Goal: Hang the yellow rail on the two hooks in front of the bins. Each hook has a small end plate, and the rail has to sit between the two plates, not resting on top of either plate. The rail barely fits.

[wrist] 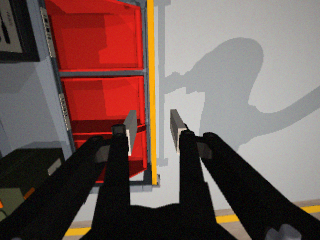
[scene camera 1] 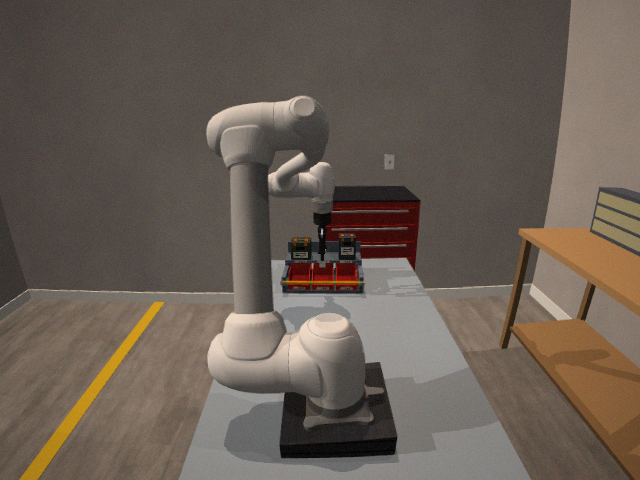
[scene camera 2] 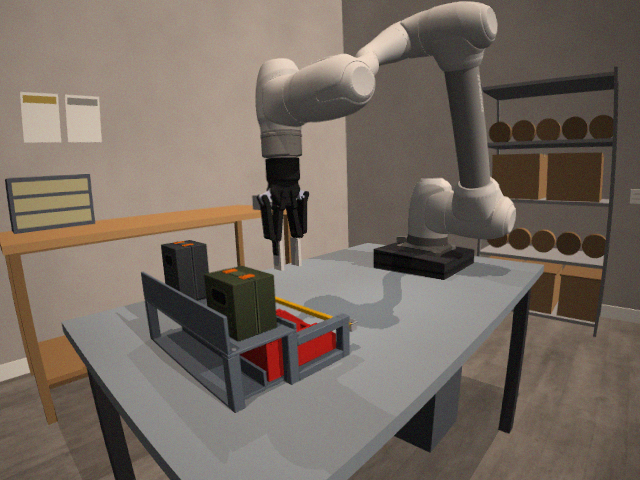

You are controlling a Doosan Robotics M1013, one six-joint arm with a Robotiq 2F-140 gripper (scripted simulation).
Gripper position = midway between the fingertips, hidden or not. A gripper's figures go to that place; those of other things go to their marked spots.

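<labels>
Distance of my gripper (scene camera 2: 288, 267): 0.84 m from the lens. A dark box (scene camera 2: 185, 263) is 0.79 m from the lens.
</labels>
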